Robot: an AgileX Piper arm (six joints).
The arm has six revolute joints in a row. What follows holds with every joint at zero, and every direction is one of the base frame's.
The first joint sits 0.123 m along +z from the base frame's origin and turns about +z.
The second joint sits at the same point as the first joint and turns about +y.
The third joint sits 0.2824 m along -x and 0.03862 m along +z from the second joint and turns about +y.
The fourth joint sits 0.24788 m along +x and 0.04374 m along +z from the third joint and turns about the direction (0.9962, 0, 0.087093).
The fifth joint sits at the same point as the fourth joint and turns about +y.
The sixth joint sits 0.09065 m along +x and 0.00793 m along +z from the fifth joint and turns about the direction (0.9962, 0, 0.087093).
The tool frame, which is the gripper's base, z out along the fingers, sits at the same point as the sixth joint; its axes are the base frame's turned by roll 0, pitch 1.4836 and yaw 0 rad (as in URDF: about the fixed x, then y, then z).
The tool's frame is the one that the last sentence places.
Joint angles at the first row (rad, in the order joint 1, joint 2, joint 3, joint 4, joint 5, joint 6):
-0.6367, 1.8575, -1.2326, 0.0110, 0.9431, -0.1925
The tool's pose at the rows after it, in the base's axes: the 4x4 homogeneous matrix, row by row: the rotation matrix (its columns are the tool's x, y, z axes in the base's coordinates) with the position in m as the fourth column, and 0 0 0 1 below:
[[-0.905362, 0.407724, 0.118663, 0.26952], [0.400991, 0.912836, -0.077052, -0.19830], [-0.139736, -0.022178, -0.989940, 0.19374], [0, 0, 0, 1]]
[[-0.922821, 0.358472, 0.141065, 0.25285], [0.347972, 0.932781, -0.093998, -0.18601], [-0.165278, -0.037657, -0.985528, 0.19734], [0, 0, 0, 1]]
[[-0.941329, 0.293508, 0.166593, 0.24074], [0.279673, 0.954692, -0.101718, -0.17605], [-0.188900, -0.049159, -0.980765, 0.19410], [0, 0, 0, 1]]
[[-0.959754, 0.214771, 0.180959, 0.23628], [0.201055, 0.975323, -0.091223, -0.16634], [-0.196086, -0.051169, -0.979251, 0.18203], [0, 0, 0, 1]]
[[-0.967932, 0.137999, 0.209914, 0.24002], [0.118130, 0.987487, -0.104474, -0.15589], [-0.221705, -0.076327, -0.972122, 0.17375], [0, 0, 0, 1]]
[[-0.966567, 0.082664, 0.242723, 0.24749], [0.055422, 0.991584, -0.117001, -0.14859], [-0.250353, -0.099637, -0.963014, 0.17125], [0, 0, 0, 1]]
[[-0.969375, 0.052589, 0.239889, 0.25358], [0.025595, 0.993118, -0.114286, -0.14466], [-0.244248, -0.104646, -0.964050, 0.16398], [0, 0, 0, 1]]
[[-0.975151, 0.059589, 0.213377, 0.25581], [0.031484, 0.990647, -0.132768, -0.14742], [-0.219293, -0.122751, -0.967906, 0.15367], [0, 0, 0, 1]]
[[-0.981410, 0.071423, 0.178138, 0.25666], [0.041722, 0.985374, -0.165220, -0.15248], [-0.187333, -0.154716, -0.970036, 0.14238], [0, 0, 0, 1]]
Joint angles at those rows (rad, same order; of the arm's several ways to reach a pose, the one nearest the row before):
-0.6367, 1.7726, -1.1540, 0.0110, 0.8977, -0.2244
-0.6367, 1.6933, -1.0595, 0.0110, 0.8541, -0.2794
-0.6367, 1.6417, -0.9764, 0.0241, 0.7971, -0.3583
-0.6233, 1.6326, -0.9090, 0.0472, 0.7333, -0.4435
-0.5852, 1.6327, -0.8669, 0.0472, 0.6579, -0.4889
-0.5492, 1.6374, -0.8570, 0.0472, 0.6066, -0.5139
-0.5251, 1.6644, -0.8570, 0.0388, 0.5828, -0.5148
-0.5200, 1.7013, -0.8570, -0.0173, 0.5599, -0.4602
-0.5193, 1.7416, -0.8570, -0.1079, 0.5366, -0.3757

